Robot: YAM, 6 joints.
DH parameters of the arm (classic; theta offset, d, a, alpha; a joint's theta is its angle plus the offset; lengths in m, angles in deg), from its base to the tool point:
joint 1: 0 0.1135 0.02 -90
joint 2: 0 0 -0.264 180
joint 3: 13.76 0 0.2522 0
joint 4: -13.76 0 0.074 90
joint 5: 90 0 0 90
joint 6: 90 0.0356 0 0
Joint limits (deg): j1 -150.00..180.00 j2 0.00..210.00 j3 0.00..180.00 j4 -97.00..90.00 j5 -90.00..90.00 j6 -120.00..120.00
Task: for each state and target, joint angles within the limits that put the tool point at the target. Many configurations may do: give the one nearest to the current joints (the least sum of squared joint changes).
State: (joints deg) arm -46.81 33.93 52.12 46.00 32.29 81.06
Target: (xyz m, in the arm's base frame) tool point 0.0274 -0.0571 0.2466
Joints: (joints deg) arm -34.74 0.00 0.00 53.50 61.57 81.06
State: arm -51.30 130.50 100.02 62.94 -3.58 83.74
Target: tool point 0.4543 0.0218 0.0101
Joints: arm 2.10 144.38 68.04 58.58 -8.26 83.74
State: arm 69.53 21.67 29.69 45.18 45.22 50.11
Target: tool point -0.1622 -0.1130 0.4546
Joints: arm 28.45 1.33 58.79 51.87 38.31 50.11
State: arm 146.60 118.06 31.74 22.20 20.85 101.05
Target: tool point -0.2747 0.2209 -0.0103
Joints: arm 143.16 131.50 50.19 25.93 19.88 101.05
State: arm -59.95 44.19 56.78 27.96 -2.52 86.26
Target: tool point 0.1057 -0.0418 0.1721
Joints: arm -26.86 12.56 7.47 -14.85 -17.09 86.26
